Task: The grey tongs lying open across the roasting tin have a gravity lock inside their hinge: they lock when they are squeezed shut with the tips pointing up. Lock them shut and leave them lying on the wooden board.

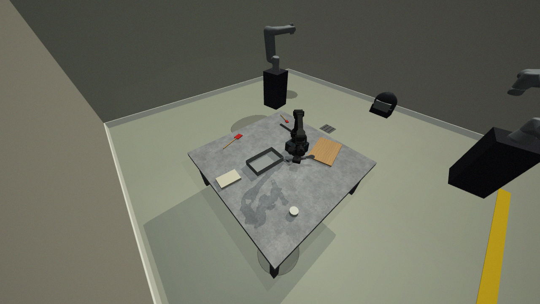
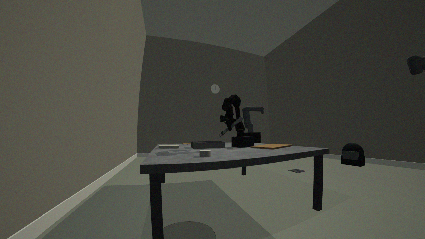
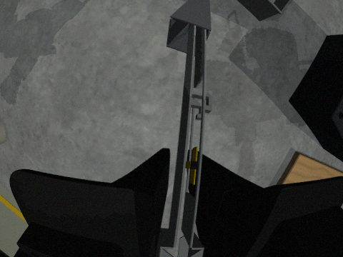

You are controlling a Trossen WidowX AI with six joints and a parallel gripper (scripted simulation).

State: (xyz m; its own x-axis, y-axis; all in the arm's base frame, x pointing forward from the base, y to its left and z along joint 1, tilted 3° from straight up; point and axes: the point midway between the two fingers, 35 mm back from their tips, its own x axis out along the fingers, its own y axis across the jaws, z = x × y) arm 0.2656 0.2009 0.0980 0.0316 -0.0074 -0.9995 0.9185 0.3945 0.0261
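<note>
The wooden board lies 44 cm behind my gripper tip, 15 cm below it and 6 cm to the left of it. The rest, counted from my gripper tip: roasting tin: 29 cm to the right, 13 cm below, 7 cm ahead; then white puck: 31 cm ahead, 20 cm to the left, 14 cm below; then yellow piece: 2 cm above, 1 cm to the right.
</note>
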